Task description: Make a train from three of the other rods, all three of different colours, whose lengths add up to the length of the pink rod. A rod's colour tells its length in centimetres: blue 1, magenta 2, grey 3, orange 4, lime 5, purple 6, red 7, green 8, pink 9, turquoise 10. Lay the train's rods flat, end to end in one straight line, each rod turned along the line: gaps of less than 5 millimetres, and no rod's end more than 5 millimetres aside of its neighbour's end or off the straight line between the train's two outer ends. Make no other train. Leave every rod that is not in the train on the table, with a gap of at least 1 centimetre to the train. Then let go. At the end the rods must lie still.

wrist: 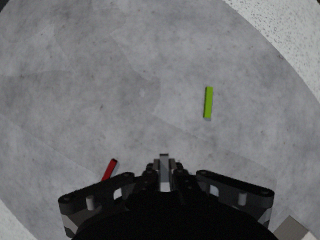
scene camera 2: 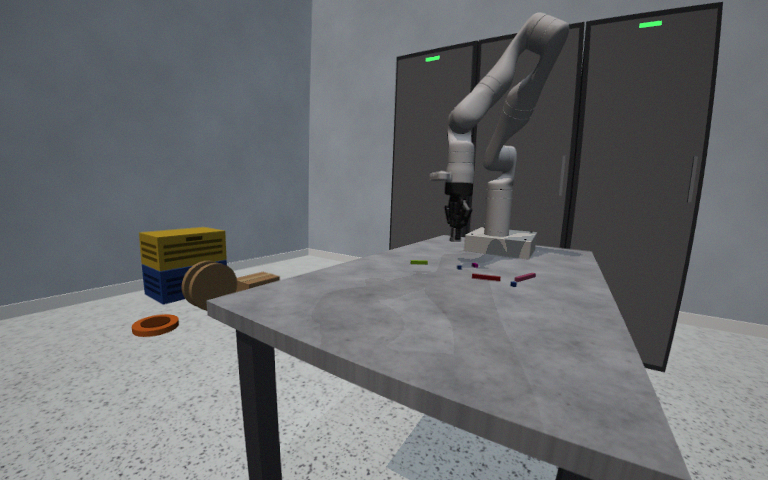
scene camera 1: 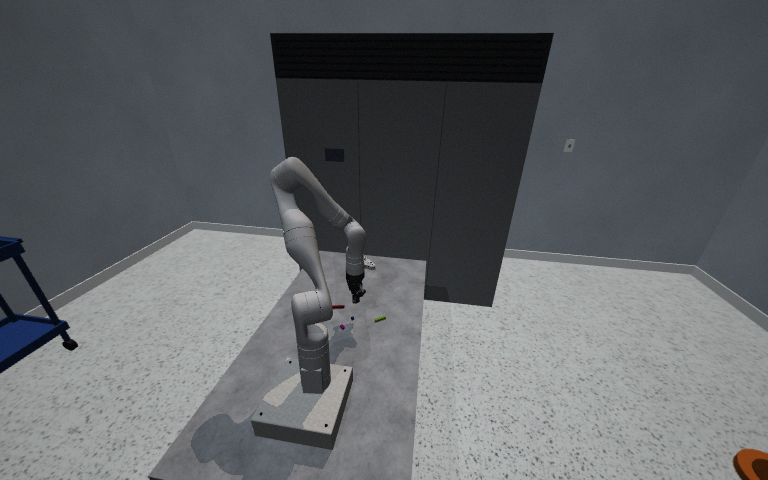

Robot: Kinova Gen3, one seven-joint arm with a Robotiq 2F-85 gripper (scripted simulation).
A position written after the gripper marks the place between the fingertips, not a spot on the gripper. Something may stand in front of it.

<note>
In view: the gripper (scene camera 2: 455,241).
The gripper also shows in the wrist view (wrist: 164,166).
</note>
